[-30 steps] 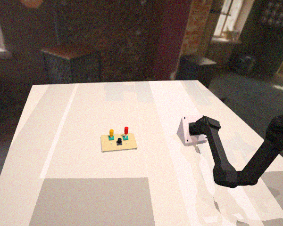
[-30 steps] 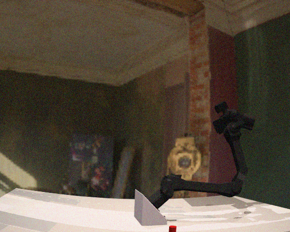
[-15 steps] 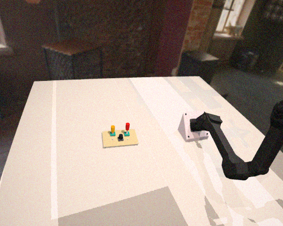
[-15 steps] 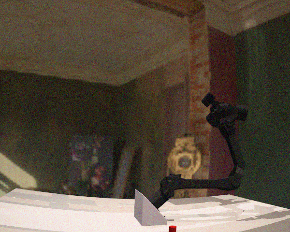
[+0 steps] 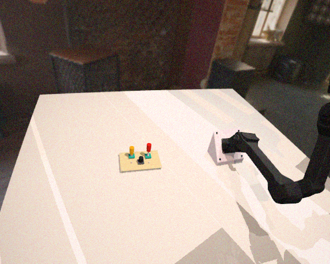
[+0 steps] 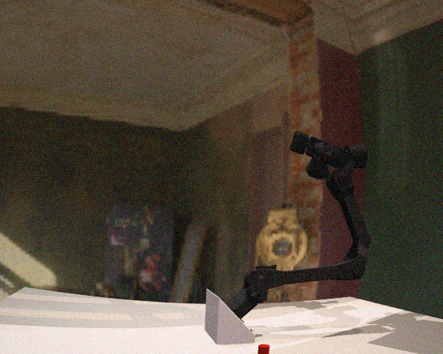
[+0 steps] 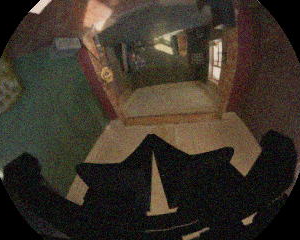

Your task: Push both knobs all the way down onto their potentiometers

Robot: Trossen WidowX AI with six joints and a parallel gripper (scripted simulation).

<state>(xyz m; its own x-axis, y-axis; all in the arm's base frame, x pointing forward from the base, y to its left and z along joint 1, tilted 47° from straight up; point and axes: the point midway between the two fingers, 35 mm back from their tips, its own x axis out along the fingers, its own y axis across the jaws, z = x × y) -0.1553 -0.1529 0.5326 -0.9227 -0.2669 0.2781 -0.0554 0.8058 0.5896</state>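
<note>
Now: gripper tip 550 mm short of the red knob, 310 mm to the left of it and 490 mm above it. From my gripper tip the other things lie so: orange knob 610 mm ahead, 320 mm to the right, 500 mm below.
</note>
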